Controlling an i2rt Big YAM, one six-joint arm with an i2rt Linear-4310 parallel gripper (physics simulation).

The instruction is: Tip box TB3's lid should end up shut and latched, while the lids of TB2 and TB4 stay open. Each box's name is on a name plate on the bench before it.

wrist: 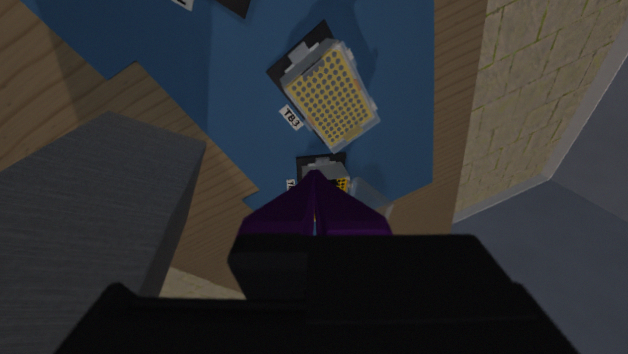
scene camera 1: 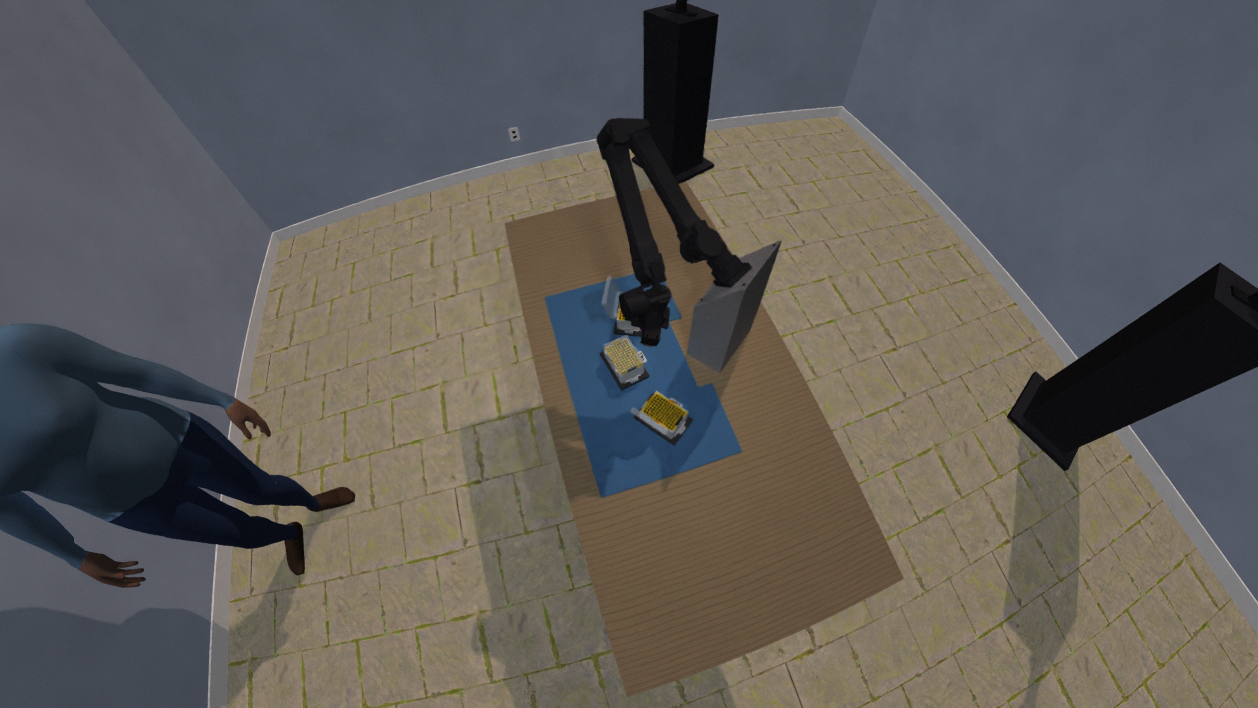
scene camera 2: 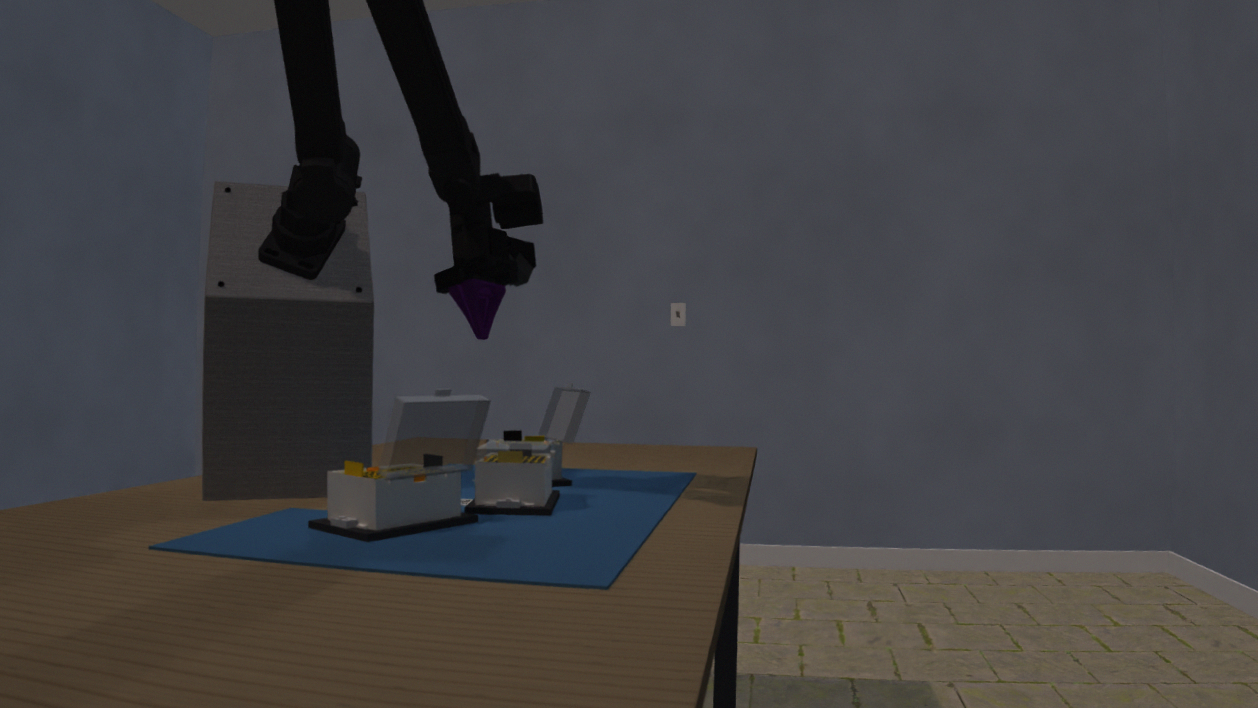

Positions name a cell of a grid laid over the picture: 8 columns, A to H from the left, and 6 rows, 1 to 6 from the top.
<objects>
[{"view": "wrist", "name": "gripper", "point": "E4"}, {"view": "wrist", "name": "blue mat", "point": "C2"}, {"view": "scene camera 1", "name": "blue mat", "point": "D4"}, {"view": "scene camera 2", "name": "gripper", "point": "D3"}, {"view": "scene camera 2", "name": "blue mat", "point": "D5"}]
</objects>
